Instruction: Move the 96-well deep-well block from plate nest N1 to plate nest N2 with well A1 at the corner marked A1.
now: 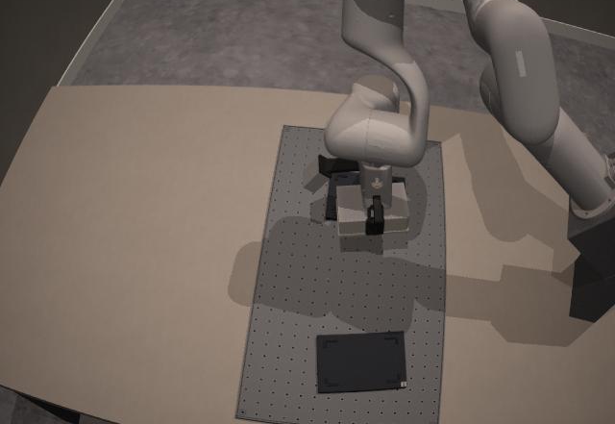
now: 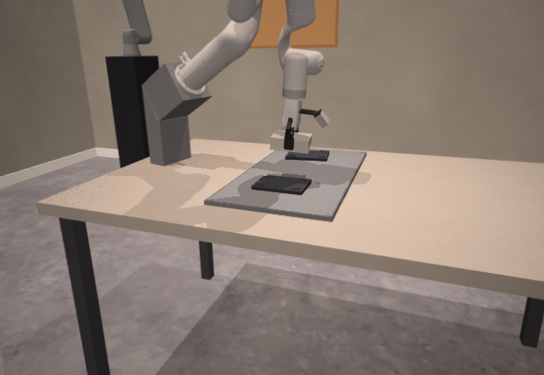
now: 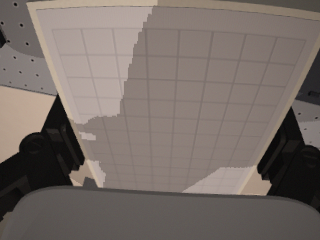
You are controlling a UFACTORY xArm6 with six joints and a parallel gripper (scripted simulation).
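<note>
My gripper is now 260 mm to the right of the plate nest N2, 110 mm above it and 30 mm past it. The rest, counted from my hand: plate nest N1: 110 mm to the right, 110 mm below, 10 mm ahead; then white corner mark: 300 mm to the left, 110 mm below, 110 mm behind; then 96-well deep-well block: right at my hand.
</note>
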